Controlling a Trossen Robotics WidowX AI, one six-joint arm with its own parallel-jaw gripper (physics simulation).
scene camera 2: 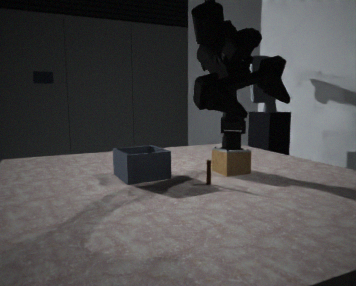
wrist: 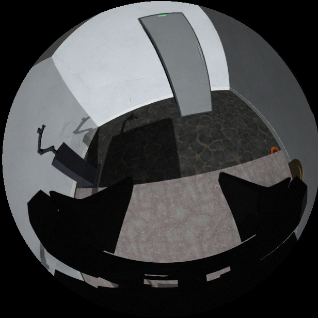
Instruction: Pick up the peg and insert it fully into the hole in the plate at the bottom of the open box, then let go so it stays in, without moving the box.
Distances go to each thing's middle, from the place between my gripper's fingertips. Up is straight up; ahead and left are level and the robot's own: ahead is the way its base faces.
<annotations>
I see the blue-grey box (scene camera 2: pixel 133 165) 10 mm behind my hand, 610 mm to the right of it and 210 mm below it.
</annotations>
